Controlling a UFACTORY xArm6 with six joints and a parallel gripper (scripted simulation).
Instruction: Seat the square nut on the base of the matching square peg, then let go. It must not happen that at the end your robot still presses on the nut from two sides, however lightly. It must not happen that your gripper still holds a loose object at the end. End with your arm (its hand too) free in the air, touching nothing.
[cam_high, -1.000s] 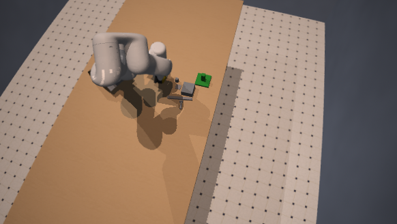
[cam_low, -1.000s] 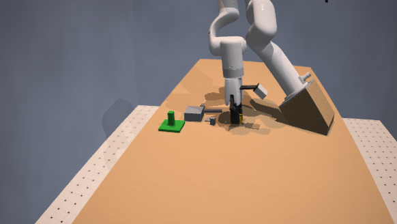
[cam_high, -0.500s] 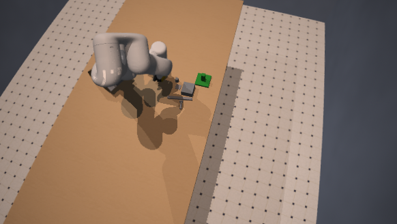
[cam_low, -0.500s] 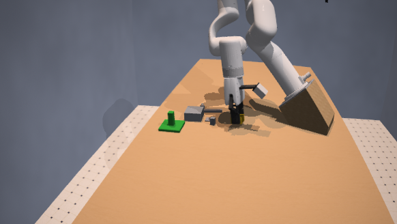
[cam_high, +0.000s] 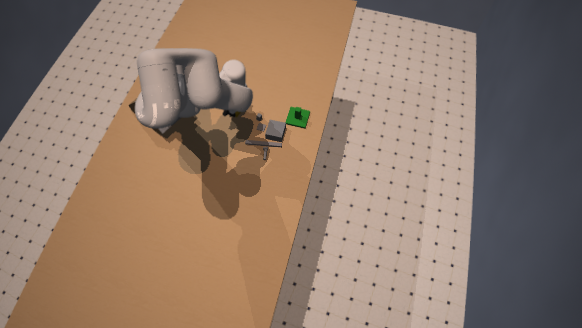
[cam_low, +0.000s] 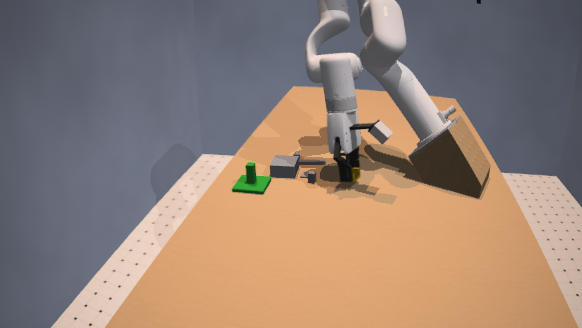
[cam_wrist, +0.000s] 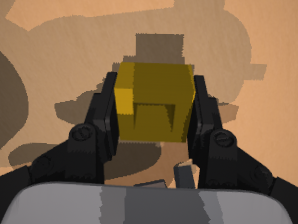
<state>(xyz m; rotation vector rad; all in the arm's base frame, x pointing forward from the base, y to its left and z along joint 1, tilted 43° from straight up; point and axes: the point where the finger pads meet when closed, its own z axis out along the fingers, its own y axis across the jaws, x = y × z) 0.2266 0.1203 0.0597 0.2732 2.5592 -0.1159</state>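
The small grey cube is 9 cm ahead of my hand and 2 cm below it. From my hand the other things lie so: grey block: 17 cm ahead, 5 cm to the right, 2 cm below; thin grey bar: 14 cm ahead, 11 cm to the right, 3 cm below.
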